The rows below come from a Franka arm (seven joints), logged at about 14 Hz.
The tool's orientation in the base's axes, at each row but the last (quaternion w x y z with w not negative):
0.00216 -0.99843 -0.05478 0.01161
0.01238 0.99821 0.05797 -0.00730
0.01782 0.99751 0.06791 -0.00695
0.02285 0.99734 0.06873 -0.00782
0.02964 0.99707 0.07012 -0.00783
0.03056 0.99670 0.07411 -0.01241
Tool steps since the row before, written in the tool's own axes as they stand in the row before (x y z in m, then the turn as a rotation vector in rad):
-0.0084 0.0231 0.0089 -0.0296 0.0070 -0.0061
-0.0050 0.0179 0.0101 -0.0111 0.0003 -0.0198
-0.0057 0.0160 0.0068 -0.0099 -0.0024 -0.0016
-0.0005 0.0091 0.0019 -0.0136 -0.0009 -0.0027
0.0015 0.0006 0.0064 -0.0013 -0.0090 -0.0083
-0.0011 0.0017 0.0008 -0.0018 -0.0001 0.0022
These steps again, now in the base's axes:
-0.0060 -0.0239 -0.0088 -0.0285 -0.0102 0.0067
-0.0030 -0.0186 -0.0096 -0.0107 -0.0011 0.0200
-0.0036 -0.0169 -0.0061 -0.0101 0.0011 0.0017
0.0007 -0.0092 -0.0015 -0.0136 -0.0008 0.0029
0.0015 -0.0008 -0.0064 -0.0025 0.0092 0.0078
-0.0009 -0.0019 -0.0007 -0.0018 -0.0003 -0.0021

